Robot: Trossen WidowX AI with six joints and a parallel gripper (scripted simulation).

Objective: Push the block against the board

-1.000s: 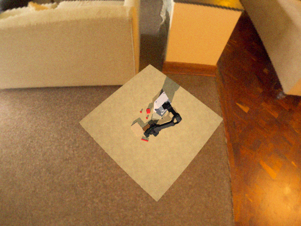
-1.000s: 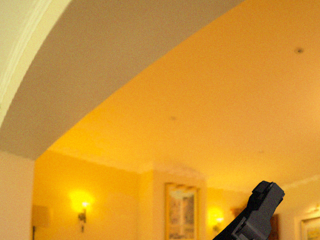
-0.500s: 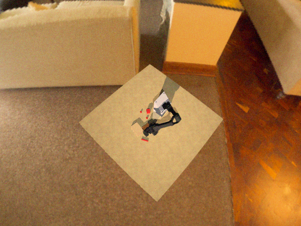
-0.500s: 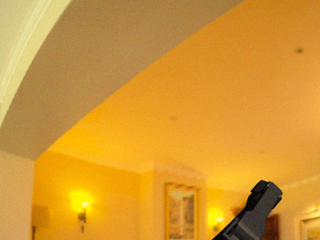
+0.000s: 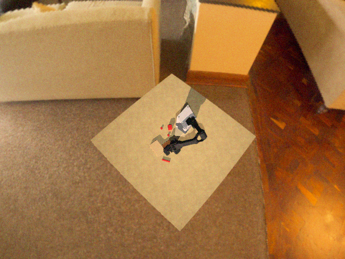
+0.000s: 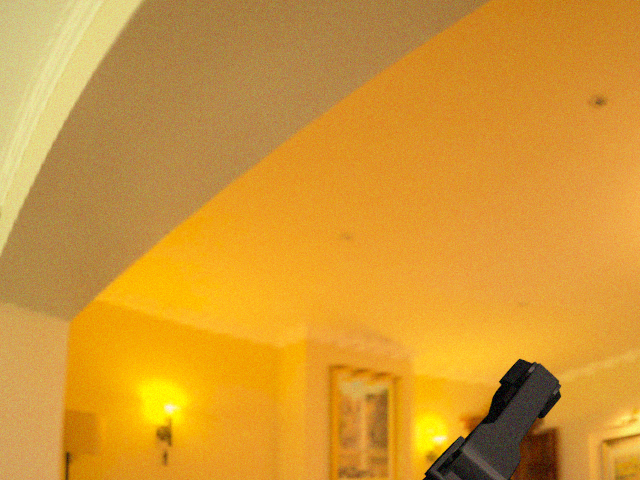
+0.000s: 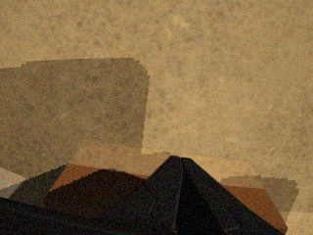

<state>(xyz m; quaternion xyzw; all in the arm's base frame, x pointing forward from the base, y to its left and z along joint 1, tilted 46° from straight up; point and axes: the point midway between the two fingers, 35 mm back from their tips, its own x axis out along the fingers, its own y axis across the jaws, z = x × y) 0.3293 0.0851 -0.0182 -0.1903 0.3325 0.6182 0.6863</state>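
The brown square block is 10 mm behind my gripper tip and 60 mm to the right of it. From my gripper tip the other things lie so: pale tan board (70 mm ahead, 140 mm to the right).
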